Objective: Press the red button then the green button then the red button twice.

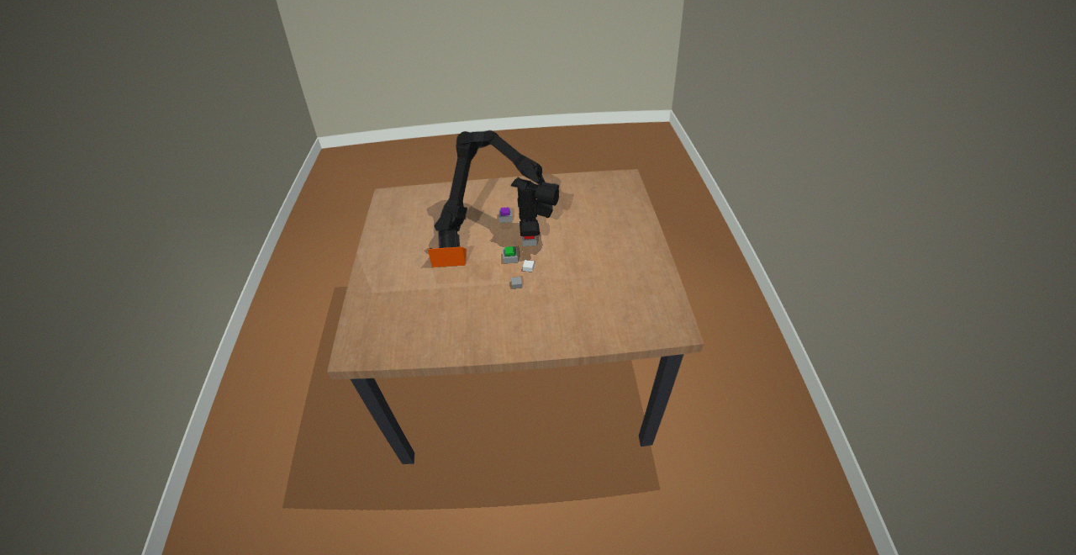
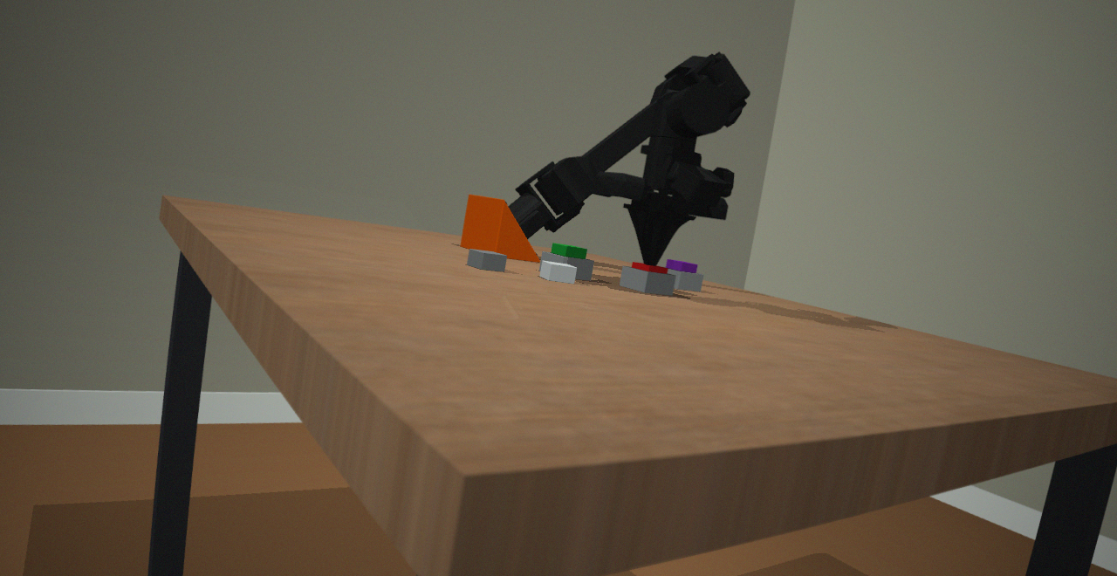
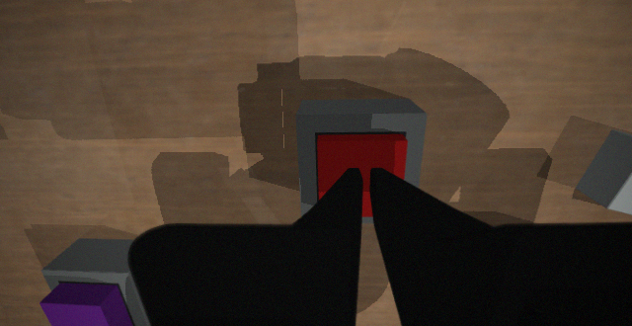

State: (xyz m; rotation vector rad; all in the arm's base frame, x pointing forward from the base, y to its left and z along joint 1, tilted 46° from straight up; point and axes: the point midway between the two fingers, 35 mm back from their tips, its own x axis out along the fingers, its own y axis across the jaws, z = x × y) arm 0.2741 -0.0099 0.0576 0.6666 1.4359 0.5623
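My gripper tip is now 10 mm above the red button. The rest, counted from my gripper tip: light grey block: 20 mm behind, 130 mm to the right, 20 mm below; purple button: 70 mm behind, 140 mm to the left; green button: 70 mm behind, 70 mm to the right.
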